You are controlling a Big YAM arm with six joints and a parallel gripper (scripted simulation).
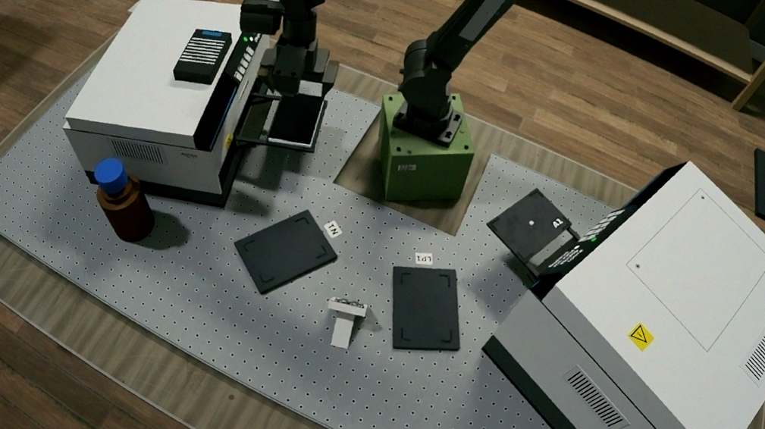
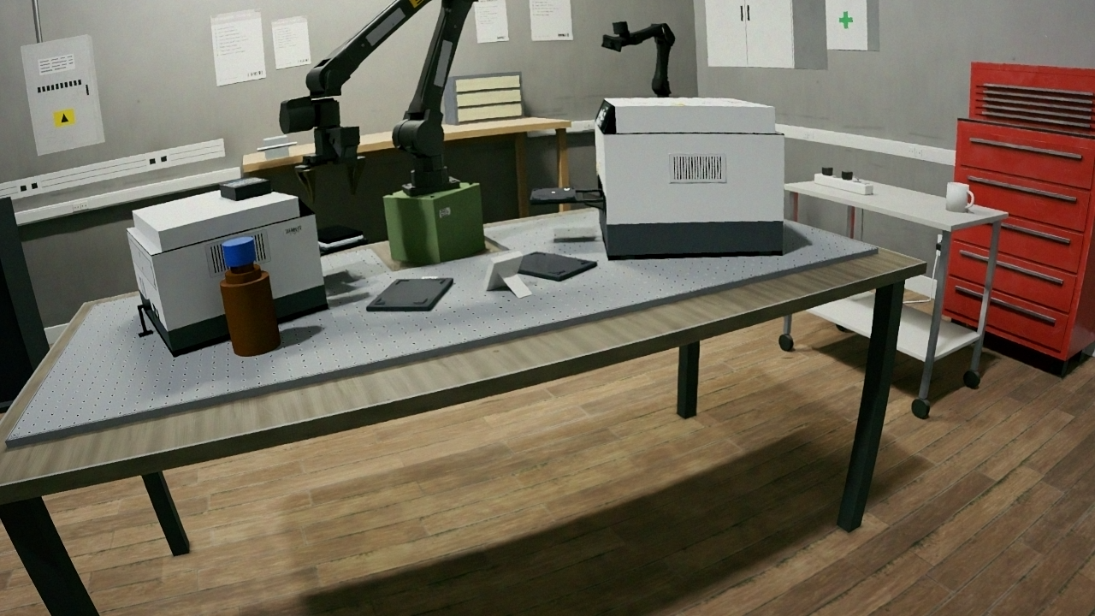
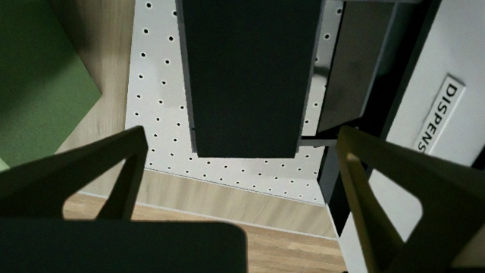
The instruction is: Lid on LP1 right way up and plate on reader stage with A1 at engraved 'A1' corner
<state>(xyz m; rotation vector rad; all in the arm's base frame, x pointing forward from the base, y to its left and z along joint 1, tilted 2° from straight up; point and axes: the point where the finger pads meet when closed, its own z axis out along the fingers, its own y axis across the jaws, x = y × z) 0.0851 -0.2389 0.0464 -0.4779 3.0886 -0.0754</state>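
My hand is 10 mm past the dark lid, 10 mm to the left of it and 80 mm above it. The rest, counted from my hand: brown capped bottle: 320 mm ahead, 210 mm to the right, 60 mm below; then well plate: 10 mm behind, 10 mm to the right, 90 mm below; then N1 nest: 230 mm ahead, 100 mm to the left, 170 mm below.
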